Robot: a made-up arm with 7 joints.
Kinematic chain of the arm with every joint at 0, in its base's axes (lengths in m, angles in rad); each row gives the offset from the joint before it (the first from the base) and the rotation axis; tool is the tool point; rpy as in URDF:
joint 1: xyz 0 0 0.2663 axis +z
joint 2: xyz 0 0 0 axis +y
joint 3: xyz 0 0 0.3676 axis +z
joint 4: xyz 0.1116 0 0 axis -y
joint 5: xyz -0.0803 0 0.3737 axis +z
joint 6: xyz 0 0 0 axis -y
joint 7: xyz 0.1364 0 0 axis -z
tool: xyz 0 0 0 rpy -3.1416 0 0
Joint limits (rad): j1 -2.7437..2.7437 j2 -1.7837..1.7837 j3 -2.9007..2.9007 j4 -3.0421..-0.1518 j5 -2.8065..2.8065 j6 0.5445..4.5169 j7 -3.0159..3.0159
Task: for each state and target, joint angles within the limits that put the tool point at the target. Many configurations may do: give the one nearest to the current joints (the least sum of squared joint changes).
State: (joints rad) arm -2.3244 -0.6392 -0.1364 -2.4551 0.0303 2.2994 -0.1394
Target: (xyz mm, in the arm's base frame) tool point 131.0 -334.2 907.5
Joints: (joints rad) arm -2.0889 -0.6001 0.4636 -1.8506 -0.0513 2.3094 -0.1394
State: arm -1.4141 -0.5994 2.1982 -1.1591 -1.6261 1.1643 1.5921
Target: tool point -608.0 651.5 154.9
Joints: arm -0.6185 -1.3757 2.6076 -0.5969 -1.6827 1.4845 1.5921
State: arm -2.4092 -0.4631 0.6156 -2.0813 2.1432 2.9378 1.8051
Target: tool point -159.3 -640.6 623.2
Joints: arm -2.2496 0.2339 0.6737 -1.4102 1.9341 2.4031 1.8051
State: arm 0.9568 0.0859 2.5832 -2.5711 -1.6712 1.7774 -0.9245
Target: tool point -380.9 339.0 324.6
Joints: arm 0.3967 0.0763 2.0119 -2.4101 -1.6693 1.6178 -0.9245
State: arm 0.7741 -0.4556 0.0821 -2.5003 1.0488 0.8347 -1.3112
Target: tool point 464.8 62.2 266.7
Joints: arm 0.3457 0.0491 -0.3405 -2.4362 1.0393 1.0394 -1.3112
